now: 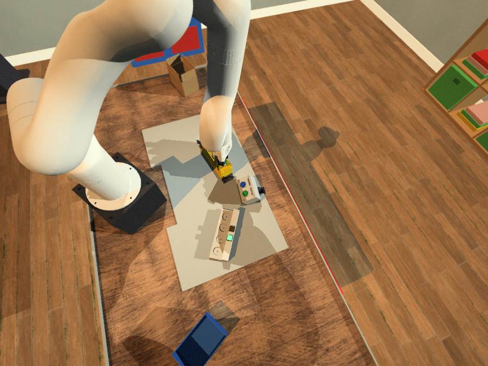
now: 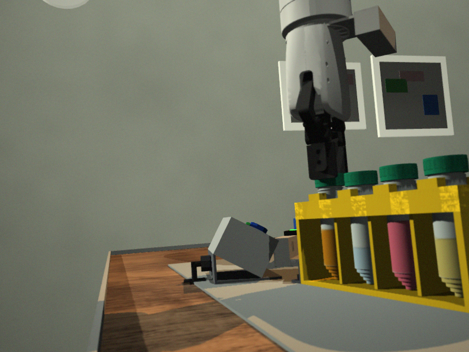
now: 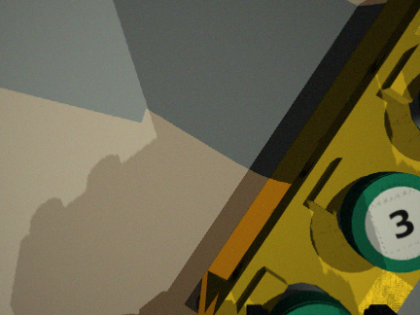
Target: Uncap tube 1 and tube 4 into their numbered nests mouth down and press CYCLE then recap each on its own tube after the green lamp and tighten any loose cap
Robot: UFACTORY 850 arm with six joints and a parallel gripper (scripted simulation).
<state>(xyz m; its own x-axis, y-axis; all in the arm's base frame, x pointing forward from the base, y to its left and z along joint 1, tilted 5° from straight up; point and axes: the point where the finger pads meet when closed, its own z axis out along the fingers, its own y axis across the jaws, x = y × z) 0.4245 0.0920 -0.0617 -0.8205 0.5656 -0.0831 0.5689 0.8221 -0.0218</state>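
Now: hand 2 cm above the green cap. The rest, counted from my hand: blue cycle key (7 cm ahead, 11 cm to the right, 7 cm below); grey key housing (9 cm ahead, 13 cm to the right, 9 cm below); green key (7 cm ahead, 15 cm to the right, 7 cm below).
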